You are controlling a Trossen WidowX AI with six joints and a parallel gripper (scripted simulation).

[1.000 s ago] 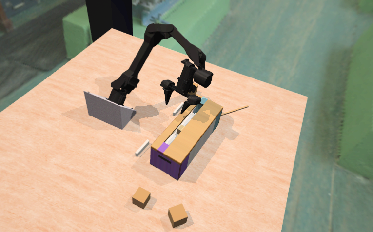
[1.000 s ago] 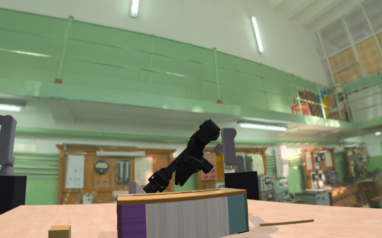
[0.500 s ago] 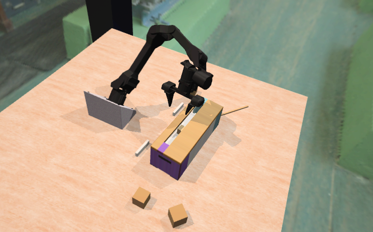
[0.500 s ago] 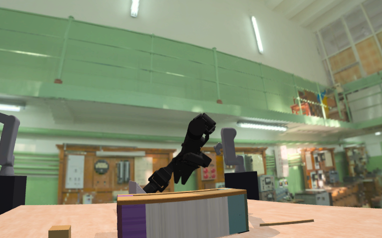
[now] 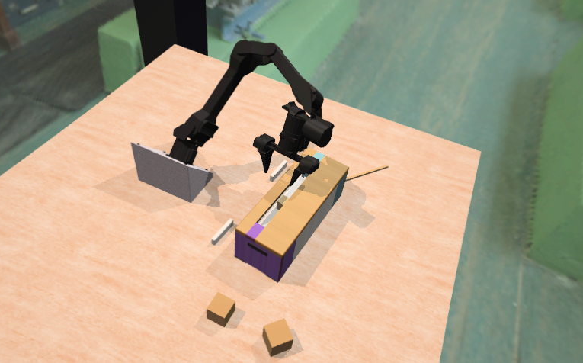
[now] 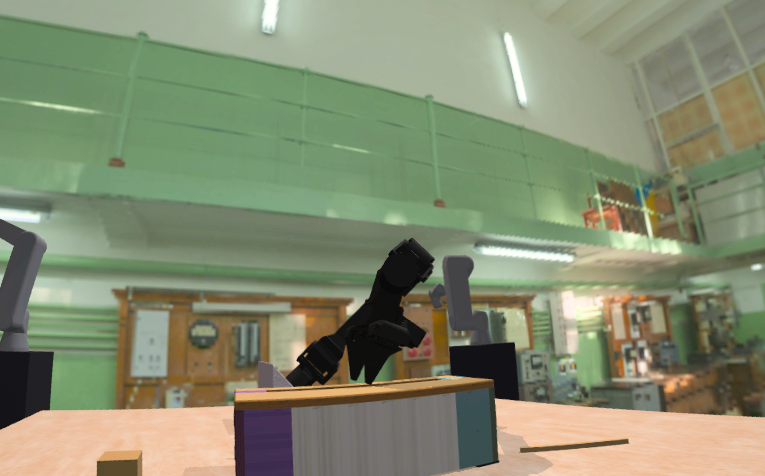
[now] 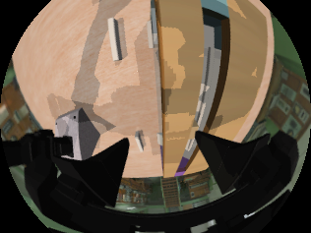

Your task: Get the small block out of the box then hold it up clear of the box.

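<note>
Right now my gripper tip is 30 mm short of the box, 20 mm to the left of it and 70 mm above it. Round my gripper tip: tan block 50 mm ahead, 40 mm to the right, 40 mm below; then thin stick 180 mm ahead, 300 mm to the left, 130 mm below.
</note>
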